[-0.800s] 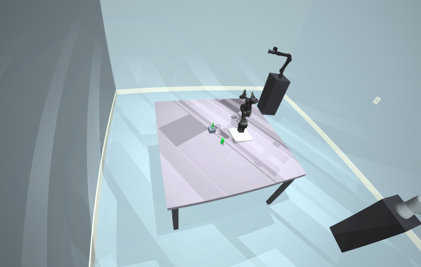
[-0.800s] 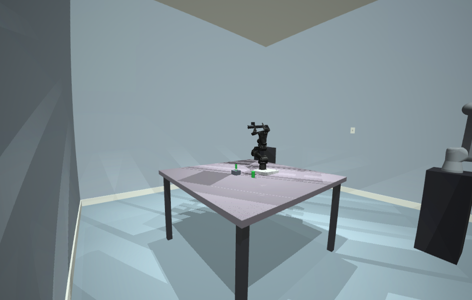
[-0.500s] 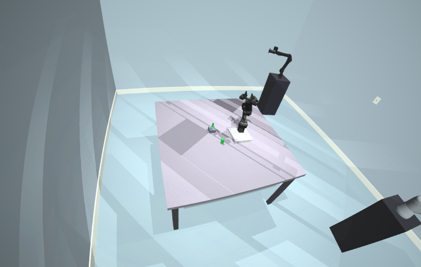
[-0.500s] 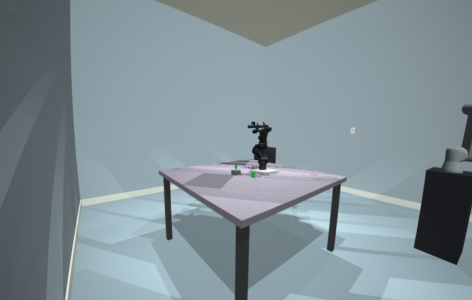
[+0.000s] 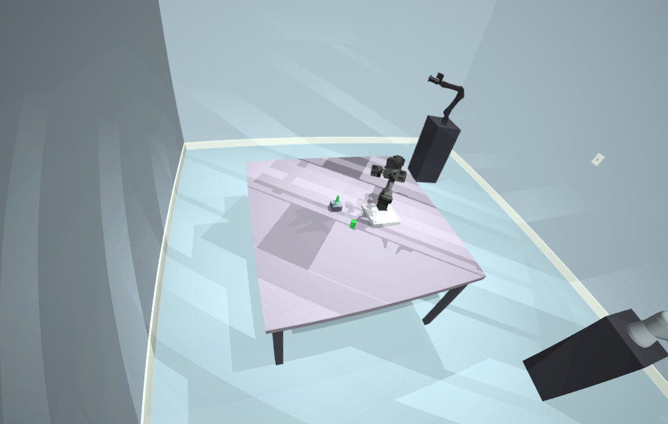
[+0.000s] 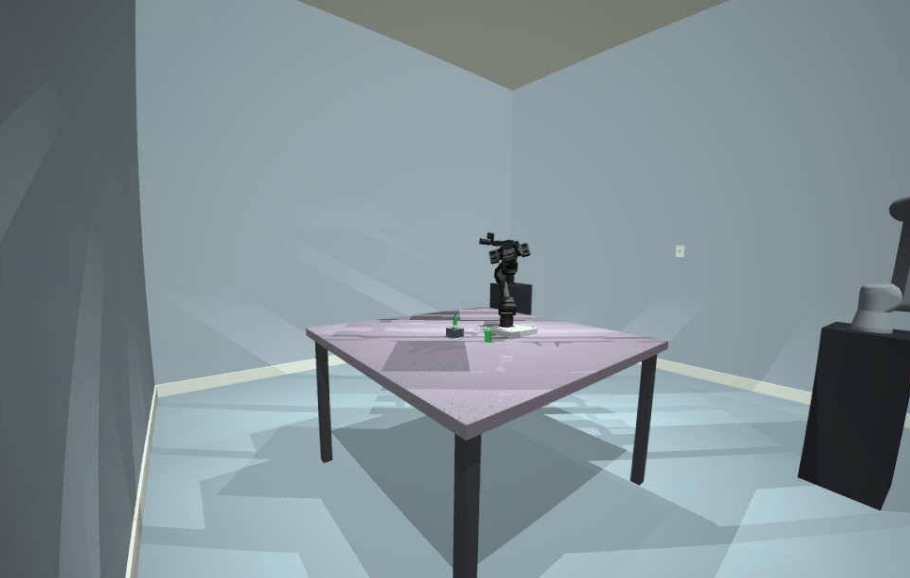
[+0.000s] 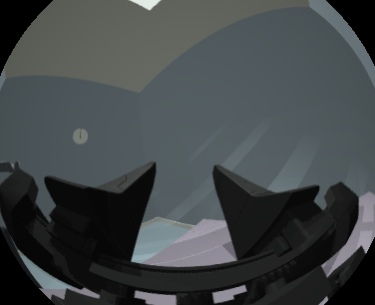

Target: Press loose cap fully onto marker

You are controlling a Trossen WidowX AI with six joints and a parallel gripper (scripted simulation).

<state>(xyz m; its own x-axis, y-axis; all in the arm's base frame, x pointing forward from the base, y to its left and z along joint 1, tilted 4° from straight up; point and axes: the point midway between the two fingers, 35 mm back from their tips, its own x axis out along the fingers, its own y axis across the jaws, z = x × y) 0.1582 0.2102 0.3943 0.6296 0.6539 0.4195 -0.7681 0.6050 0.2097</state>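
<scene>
Right now my gripper tip is 6 cm short of the green cap, 5 cm to the left of it and 42 cm above it. Also, from my gripper tip: green marker (14 cm ahead, 21 cm to the right, 36 cm below).
</scene>
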